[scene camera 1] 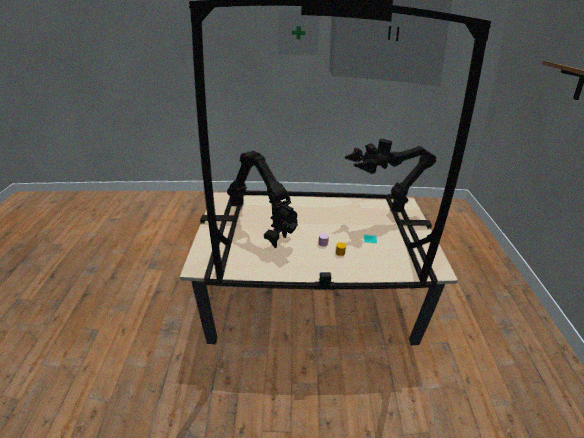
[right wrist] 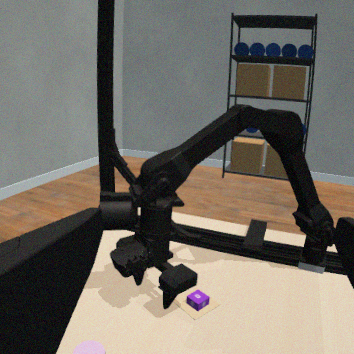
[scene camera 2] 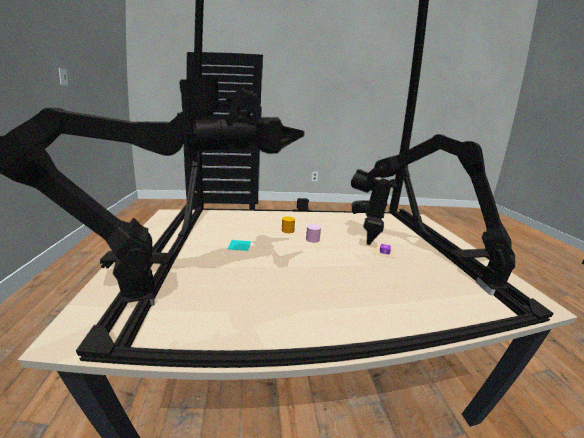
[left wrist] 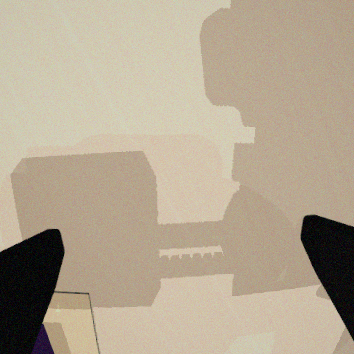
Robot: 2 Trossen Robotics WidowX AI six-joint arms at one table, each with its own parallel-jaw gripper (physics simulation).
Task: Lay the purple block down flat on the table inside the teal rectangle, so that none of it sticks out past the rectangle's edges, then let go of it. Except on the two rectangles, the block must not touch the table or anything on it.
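Frame: origin at the left arm's base, x ahead, y left, z up, level; millimetres.
Seen in the pictures: left gripper, fingertip midpoint: (scene camera 1: 280,242) (right wrist: 151,295) (scene camera 2: 368,239) (left wrist: 183,235); right gripper, fingertip midpoint: (scene camera 1: 349,161) (right wrist: 222,225) (scene camera 2: 293,132); left arm's base at its link origin: (scene camera 1: 236,203) (right wrist: 312,257) (scene camera 2: 493,282); right arm's base at its link origin: (scene camera 1: 397,209) (scene camera 2: 137,291).
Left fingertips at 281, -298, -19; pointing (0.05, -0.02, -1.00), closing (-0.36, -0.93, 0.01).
Offsets run from my left fingertips to a thing's middle, as dx, dy, dz. "spot": to the spot under its first point.
The purple block {-25, +92, +10} (scene camera 2: 385,249) (left wrist: 43,344) (right wrist: 198,300) lies on a pale yellowish rectangle {spot: -39, +116, +1} (scene camera 2: 391,255) (left wrist: 76,320) (right wrist: 208,307). In scene camera 1 it does not show. My left gripper (scene camera 2: 370,243) (left wrist: 183,235) (right wrist: 151,295) is open and empty, pointing down above the table beside the block. In the left wrist view the block is mostly hidden behind the finger at the lower left. The teal rectangle {spot: +433, +79, +1} (scene camera 1: 370,239) (scene camera 2: 239,245) lies bare on the table, far from the block. My right gripper (scene camera 2: 303,133) (right wrist: 222,225) is open and empty, high above the table.
A pink cylinder {+201, +19, +23} (scene camera 1: 323,240) (scene camera 2: 313,233) (right wrist: 89,348) and an orange cylinder {+282, -43, +22} (scene camera 1: 340,249) (scene camera 2: 288,225) stand between the block's side and the teal rectangle. The black frame (scene camera 1: 201,120) has posts and rails around the table's edges.
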